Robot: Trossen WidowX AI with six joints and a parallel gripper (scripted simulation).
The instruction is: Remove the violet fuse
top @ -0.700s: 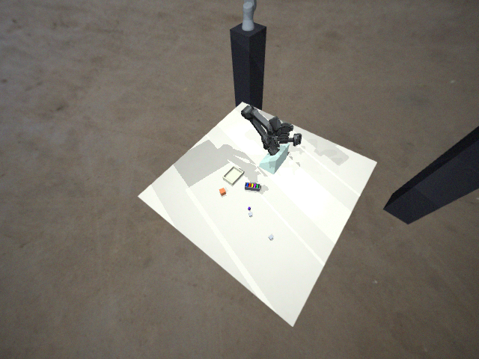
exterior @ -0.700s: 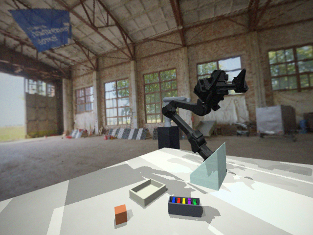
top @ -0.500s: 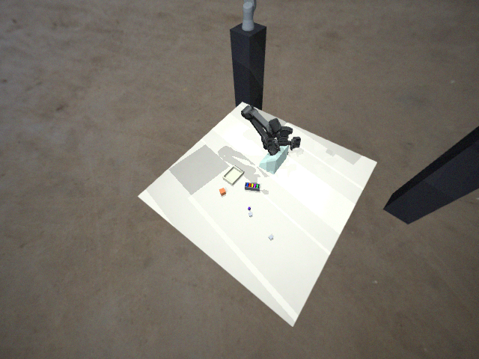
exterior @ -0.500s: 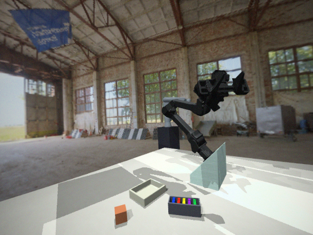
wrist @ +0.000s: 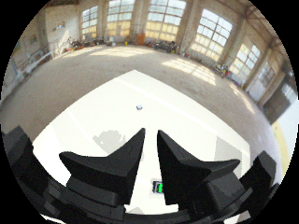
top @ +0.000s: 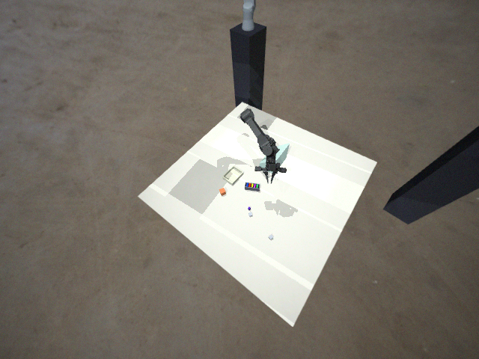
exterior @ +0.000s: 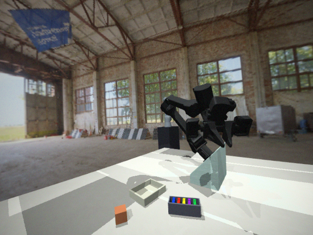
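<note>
My gripper tip is now 3 cm past the violet fuse, 14 cm to the left of it and 23 cm above it. Round my gripper tip: pale tray (33 cm to the right, 25 cm below).
</note>
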